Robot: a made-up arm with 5 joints.
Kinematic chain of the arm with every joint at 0, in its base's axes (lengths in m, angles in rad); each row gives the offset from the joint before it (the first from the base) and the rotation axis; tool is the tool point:
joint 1: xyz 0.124 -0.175 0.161 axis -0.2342 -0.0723 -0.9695
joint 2: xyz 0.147 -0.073 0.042 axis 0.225 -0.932 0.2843
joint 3: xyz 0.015 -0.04 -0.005 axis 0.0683 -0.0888 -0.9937
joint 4: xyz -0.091 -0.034 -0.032 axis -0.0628 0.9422 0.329
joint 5: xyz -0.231 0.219 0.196 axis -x
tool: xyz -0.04 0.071 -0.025
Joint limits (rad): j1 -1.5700..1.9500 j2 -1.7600..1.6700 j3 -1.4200..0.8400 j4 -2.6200..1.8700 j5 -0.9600..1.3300
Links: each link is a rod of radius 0.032 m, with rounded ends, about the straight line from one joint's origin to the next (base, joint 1, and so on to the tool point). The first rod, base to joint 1, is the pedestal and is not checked.
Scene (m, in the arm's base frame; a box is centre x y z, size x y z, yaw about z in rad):
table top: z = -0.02
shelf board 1: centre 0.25 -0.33 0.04 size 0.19 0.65 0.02 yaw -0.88
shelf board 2: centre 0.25 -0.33 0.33 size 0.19 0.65 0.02 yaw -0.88
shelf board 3: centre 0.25 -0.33 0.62 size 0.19 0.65 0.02 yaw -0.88
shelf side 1: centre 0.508 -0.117 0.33 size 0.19 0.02 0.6 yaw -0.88
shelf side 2: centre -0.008 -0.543 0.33 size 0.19 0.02 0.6 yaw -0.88
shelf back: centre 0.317 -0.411 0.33 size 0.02 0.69 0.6 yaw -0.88
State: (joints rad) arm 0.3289 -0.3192 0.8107 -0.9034 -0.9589
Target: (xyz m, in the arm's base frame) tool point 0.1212 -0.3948 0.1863
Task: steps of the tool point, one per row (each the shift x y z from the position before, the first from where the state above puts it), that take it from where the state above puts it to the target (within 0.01 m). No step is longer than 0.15 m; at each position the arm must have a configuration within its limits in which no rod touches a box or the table.
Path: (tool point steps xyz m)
1: -0.0834 0.0542 0.0491
2: -0.1020 0.0236 0.0453
3: -0.1077 -0.0121 0.0360
4: -0.0995 -0.0457 0.0217
5: -0.0796 -0.0707 0.0046
6: -0.0529 -0.0826 -0.0133
7: -0.0230 -0.0869 -0.0610
8: 0.0145 -0.1021 -0.0427
9: 0.0551 -0.0976 -0.0192
10: 0.0886 -0.0725 0.0073
11: 0.1050 -0.0312 0.0334

